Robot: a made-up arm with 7 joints. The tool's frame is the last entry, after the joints.
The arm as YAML. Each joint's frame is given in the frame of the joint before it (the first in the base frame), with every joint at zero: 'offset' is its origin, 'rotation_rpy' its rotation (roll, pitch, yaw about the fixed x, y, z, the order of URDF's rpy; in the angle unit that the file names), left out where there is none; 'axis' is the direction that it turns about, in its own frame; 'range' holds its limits. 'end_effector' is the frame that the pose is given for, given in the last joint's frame.
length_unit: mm
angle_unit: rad
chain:
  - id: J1
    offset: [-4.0, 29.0, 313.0]
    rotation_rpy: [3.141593, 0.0, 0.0]
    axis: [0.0, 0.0, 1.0]
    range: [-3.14, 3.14]
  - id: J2
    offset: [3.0, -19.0, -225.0]
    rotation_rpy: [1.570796, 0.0, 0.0]
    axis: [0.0, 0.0, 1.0]
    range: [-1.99, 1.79]
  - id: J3
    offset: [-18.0, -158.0, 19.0]
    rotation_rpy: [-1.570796, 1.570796, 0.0]
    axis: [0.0, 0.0, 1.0]
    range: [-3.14, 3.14]
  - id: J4
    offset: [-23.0, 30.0, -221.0]
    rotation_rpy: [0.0, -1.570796, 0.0]
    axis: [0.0, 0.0, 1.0]
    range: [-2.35, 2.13]
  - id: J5
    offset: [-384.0, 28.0, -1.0]
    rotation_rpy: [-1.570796, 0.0, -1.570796]
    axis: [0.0, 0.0, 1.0]
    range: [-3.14, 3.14]
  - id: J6
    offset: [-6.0, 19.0, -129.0]
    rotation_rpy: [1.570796, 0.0, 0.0]
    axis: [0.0, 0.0, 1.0]
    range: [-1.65, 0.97]
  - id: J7
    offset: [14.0, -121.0, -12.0]
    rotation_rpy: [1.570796, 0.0, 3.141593]
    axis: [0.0, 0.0, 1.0]
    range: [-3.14, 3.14]
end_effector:
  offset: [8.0, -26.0, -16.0]
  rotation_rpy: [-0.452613, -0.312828, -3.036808]
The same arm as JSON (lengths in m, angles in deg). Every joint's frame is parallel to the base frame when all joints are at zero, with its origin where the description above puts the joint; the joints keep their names.
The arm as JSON. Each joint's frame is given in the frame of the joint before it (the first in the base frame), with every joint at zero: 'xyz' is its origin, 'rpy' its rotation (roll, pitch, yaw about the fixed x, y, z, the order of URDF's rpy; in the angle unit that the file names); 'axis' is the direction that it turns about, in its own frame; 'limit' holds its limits. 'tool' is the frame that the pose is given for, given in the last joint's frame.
{"units": {"length": "m", "angle": "deg"}, "joints": [{"name": "J1", "type": "revolute", "origin": {"xyz": [-0.004, 0.029, 0.313], "rpy": [0.0, 0.0, 0.0]}, "axis": "-z", "limit": {"lower": -179.91, "upper": 179.91}}, {"name": "J2", "type": "revolute", "origin": {"xyz": [0.003, 0.019, 0.225], "rpy": [0.0, 0.0, 0.0]}, "axis": "+y", "limit": {"lower": -114.02, "upper": 102.56}}, {"name": "J3", "type": "revolute", "origin": {"xyz": [-0.018, 0.019, 0.158], "rpy": [0.0, 0.0, 0.0]}, "axis": "-z", "limit": {"lower": -179.91, "upper": 179.91}}, {"name": "J4", "type": "revolute", "origin": {"xyz": [-0.03, 0.023, 0.221], "rpy": [0.0, 0.0, 0.0]}, "axis": "+y", "limit": {"lower": -134.65, "upper": 122.04}}, {"name": "J5", "type": "revolute", "origin": {"xyz": [-0.028, -0.001, 0.384], "rpy": [0.0, 0.0, 0.0]}, "axis": "-z", "limit": {"lower": -179.91, "upper": 179.91}}, {"name": "J6", "type": "revolute", "origin": {"xyz": [-0.006, -0.019, 0.129], "rpy": [0.0, 0.0, 0.0]}, "axis": "+y", "limit": {"lower": -94.54, "upper": 55.58}}, {"name": "J7", "type": "revolute", "origin": {"xyz": [0.014, -0.012, 0.121], "rpy": [0.0, 0.0, 0.0]}, "axis": "-z", "limit": {"lower": -179.91, "upper": 179.91}}], "tool": {"origin": {"xyz": [-0.008, -0.026, 0.016], "rpy": [154.07, 17.92, -6.0]}}}
